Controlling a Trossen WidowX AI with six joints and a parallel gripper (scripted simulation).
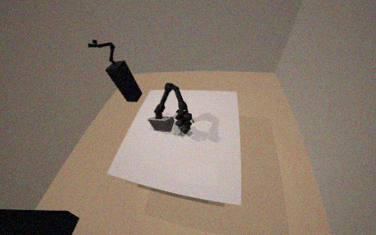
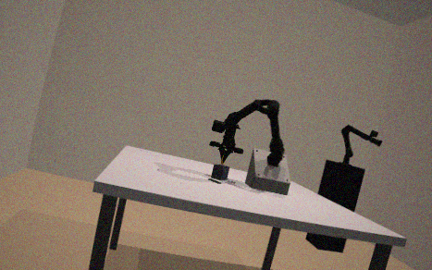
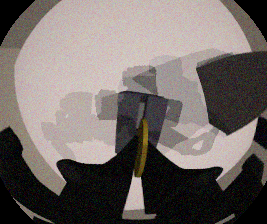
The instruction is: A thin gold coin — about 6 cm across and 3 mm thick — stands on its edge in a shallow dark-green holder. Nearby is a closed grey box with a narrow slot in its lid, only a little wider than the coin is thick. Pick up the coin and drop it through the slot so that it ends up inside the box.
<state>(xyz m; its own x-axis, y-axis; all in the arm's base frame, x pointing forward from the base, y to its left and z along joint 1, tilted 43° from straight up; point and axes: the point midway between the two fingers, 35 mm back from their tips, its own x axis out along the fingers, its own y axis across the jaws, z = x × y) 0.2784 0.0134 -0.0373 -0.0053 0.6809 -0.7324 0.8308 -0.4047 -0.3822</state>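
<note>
My gripper tip is now 20 mm below the gold coin.
</note>
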